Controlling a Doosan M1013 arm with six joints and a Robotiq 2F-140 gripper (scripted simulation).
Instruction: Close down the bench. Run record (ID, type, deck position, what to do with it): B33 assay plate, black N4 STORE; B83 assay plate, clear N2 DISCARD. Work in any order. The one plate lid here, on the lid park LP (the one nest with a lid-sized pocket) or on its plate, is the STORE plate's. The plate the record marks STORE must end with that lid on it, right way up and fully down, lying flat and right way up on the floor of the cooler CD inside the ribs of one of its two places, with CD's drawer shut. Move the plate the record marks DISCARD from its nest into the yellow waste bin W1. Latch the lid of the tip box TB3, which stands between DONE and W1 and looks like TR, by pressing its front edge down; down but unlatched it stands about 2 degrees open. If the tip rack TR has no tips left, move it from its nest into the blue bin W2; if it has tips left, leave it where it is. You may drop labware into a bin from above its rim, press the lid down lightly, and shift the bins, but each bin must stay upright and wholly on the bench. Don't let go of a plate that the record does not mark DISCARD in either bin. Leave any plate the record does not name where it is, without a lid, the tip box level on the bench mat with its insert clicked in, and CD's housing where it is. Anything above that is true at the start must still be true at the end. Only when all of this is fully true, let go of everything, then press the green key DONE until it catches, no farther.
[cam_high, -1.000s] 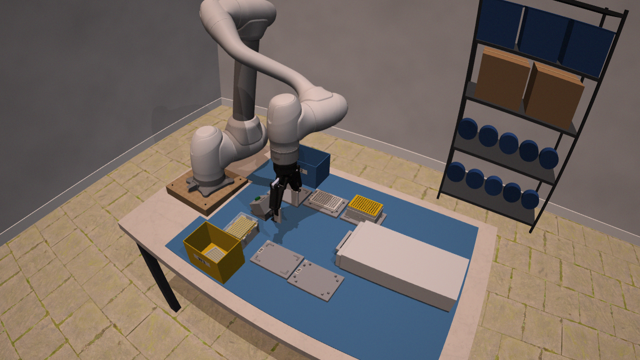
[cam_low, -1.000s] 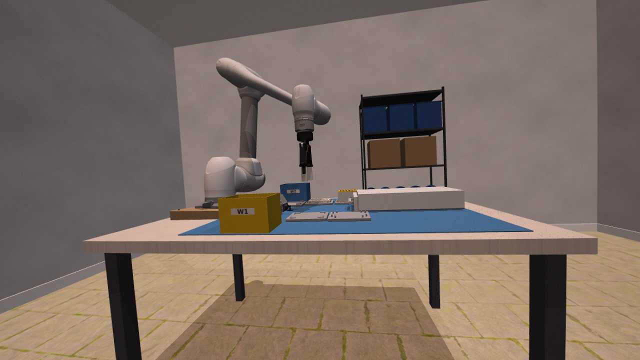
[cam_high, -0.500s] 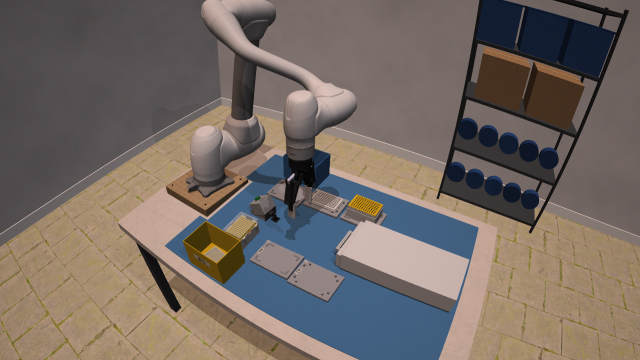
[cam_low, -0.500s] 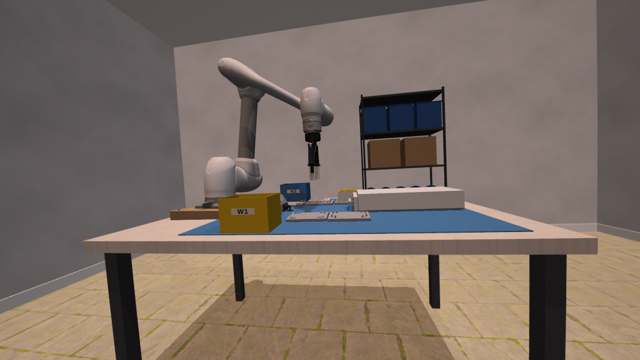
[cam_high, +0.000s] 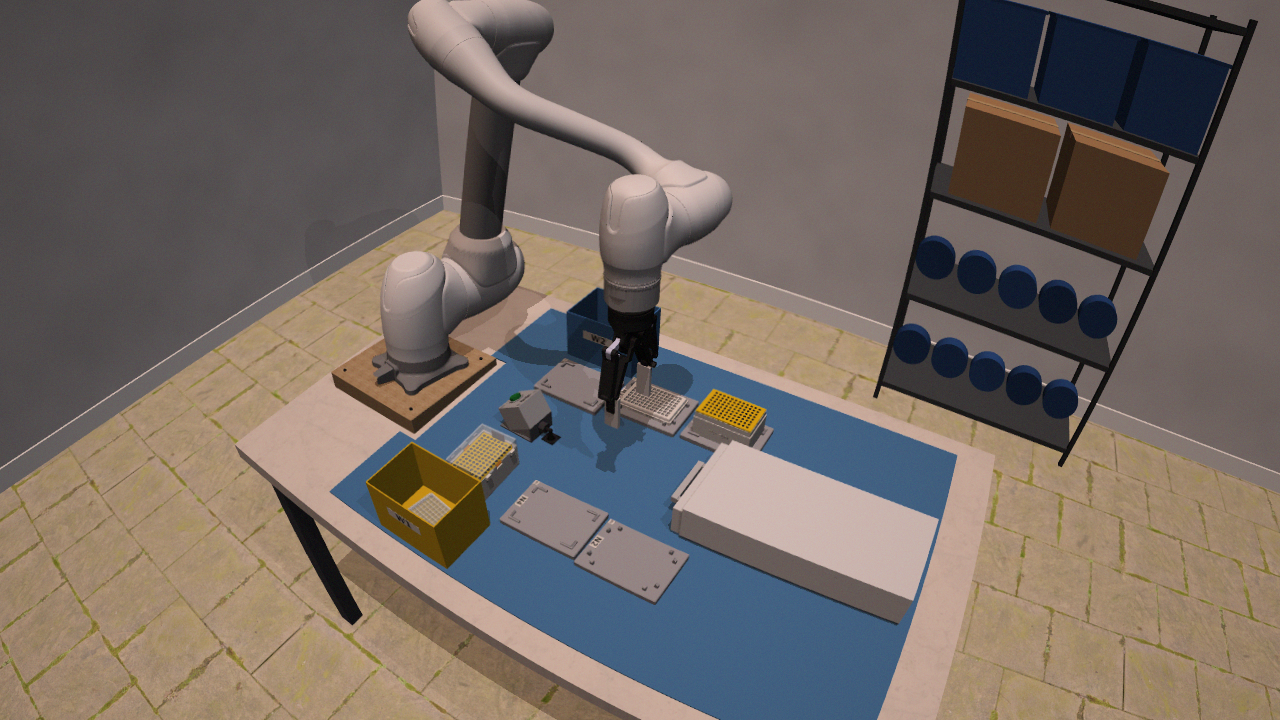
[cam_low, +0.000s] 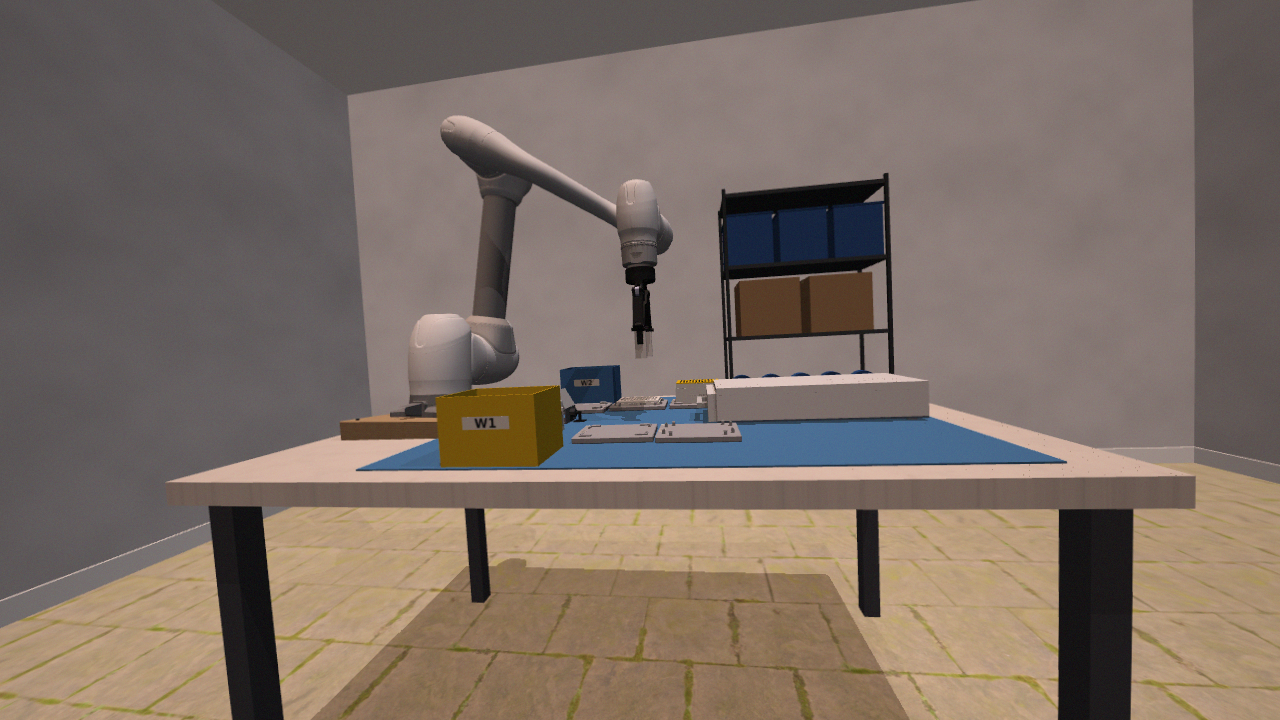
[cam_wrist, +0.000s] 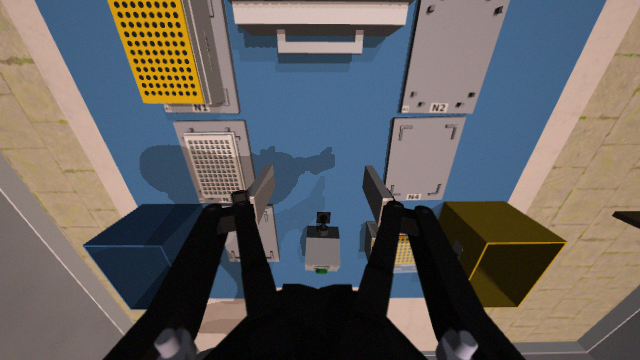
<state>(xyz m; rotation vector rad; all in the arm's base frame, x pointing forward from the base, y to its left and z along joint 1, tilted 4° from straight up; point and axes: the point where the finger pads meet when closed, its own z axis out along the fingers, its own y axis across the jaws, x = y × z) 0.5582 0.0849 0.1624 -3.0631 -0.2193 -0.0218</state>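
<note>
Now: hand 200 mm to the right of the yellow tip rack TR, 130 mm above it and 90 mm short of it. Round my hand: nest N4: 190 mm to the right, 170 mm below, 10 mm behind; then white plate: 180 mm to the left, 160 mm below, 80 mm behind; then clear plate lid: 240 mm ahead, 150 mm below, 40 mm to the left.
</note>
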